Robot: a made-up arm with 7 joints.
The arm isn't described. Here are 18 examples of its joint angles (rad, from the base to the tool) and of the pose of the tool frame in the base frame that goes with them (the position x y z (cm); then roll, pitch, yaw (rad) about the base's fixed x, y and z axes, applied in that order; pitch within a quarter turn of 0, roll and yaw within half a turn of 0).
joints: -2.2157 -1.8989 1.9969 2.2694 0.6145 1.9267 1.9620
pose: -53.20 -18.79 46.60 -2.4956 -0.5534 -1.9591
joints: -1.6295 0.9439 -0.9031 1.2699 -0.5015 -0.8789 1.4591
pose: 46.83 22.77 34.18 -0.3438 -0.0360 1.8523
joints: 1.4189 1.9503 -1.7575 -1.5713 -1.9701 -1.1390 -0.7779
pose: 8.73 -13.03 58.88 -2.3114 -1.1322 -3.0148
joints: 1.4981 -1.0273 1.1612 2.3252 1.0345 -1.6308 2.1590
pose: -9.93 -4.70 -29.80 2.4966 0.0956 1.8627
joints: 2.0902 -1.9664 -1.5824 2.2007 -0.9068 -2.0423 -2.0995
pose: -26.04 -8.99 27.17 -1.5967 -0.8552 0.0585
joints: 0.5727 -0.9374 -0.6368 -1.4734 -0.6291 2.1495 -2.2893
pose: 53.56 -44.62 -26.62 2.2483 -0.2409 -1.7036
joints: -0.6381 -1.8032 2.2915 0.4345 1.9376 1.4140 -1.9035
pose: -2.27 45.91 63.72 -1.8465 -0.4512 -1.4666
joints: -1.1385 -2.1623 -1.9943 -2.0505 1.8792 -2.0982 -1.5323
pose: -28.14 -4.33 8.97 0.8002 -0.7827 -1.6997
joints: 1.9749 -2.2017 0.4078 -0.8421 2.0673 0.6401 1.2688
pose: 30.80 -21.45 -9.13 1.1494 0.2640 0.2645
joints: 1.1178 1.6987 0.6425 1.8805 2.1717 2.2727 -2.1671
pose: -20.66 -10.93 40.16 -0.0911 1.0483 -0.9569
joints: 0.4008 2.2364 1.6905 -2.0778 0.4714 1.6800 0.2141
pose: 40.43 75.30 42.92 1.9067 -0.4075 1.1170
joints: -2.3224 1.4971 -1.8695 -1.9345 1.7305 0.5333 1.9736
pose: -23.69 -45.00 79.03 -0.9122 -0.8147 -0.6626
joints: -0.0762 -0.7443 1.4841 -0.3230 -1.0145 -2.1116 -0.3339
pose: 8.06 28.05 -5.54 2.6065 0.0724 -2.6469
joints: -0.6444 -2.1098 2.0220 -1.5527 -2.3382 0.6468 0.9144
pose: -16.08 8.50 53.12 -2.6865 -0.1135 -1.6852
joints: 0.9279 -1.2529 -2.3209 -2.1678 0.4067 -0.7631 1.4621
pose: -14.54 -0.12 -42.81 0.5625 0.4986 -0.9824
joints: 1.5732 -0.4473 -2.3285 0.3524 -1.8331 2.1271 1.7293
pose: 14.34 68.17 51.56 2.5359 0.0886 0.9668
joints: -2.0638 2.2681 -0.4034 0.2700 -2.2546 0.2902 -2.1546
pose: 47.00 -20.22 32.79 -0.9281 1.0922 -0.1779
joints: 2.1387 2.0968 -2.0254 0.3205 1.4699 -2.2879 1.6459
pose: 26.89 -68.97 17.61 1.9273 -0.5619 -1.7892
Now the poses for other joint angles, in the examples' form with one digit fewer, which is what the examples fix.
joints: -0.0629 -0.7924 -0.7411 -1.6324 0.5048 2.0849 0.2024
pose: 19.5 -21.5 -4.0 -2.546 0.442 -1.643
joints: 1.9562 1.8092 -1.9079 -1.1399 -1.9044 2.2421 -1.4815
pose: 17.3 -11.3 -19.8 2.162 0.613 -1.249
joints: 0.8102 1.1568 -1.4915 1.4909 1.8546 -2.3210 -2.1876
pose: 8.2 42.8 44.0 0.620 -0.449 2.504
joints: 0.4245 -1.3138 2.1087 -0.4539 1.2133 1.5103 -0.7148
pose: -1.7 63.6 33.9 -0.919 0.109 2.863
